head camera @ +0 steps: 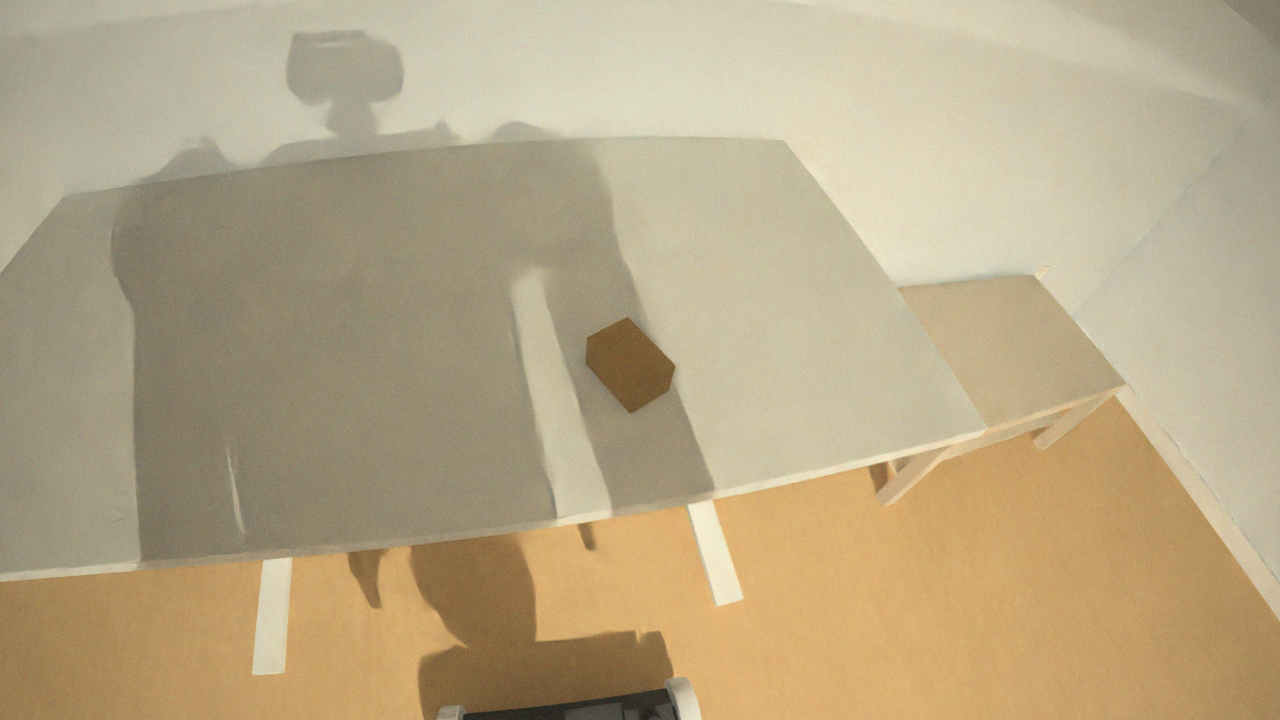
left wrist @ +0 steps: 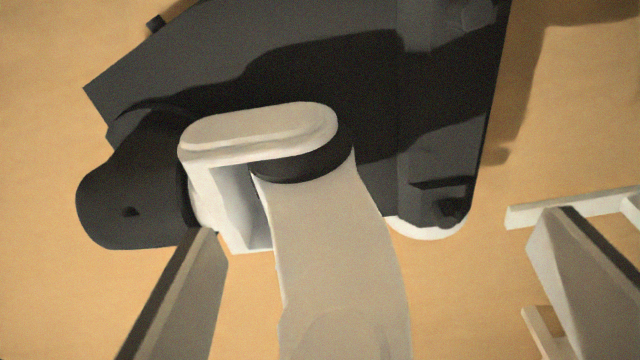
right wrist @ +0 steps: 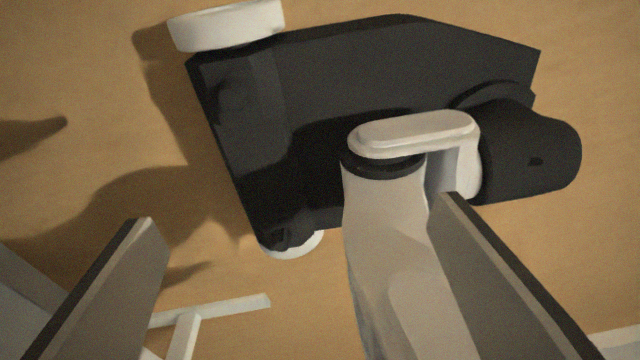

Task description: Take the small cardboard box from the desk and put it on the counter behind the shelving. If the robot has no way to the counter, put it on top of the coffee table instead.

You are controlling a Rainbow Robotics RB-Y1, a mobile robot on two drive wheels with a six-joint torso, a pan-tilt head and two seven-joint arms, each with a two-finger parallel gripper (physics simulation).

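Places are measured from the robot's base along level axes (x ahead, y left, z up), in centimetres.
Where they show: left gripper, fingertip midpoint: [left wrist: 373,237]; right gripper, fingertip midpoint: [right wrist: 298,222].
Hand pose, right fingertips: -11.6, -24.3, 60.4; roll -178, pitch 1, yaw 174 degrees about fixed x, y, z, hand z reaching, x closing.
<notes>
After its pixels a point has its place, as x, y, z.
A small brown cardboard box [head camera: 629,365] {37.2, -11.2, 100.0} lies on the white desk [head camera: 787,295] {52.2, -38.2, 95.0}, right of the middle of its top, in the head camera view. My left gripper [left wrist: 373,237] {-16.3, 20.5, 56.8} is open, with its two fingers far apart and no object between them; the robot's own arm and base show beyond them. My right gripper [right wrist: 298,222] {-11.6, -24.3, 60.4} is open in the same way, also with the robot's own body beyond the fingers. Neither gripper shows in the head camera view. The counter, the shelving and the coffee table cannot be made out in these views.
A low wooden table [head camera: 1011,340] {78.7, -151.6, 45.0} stands against the desk's right end. A white wall [head camera: 984,179] {110.2, -133.0, 84.8} runs behind the desk. White desk feet [head camera: 271,617] [head camera: 716,555] reach out over the wooden floor [head camera: 805,644] {11.9, -66.3, 0.0} towards the robot's base [head camera: 572,707] {6.4, -1.3, 18.8}.
</notes>
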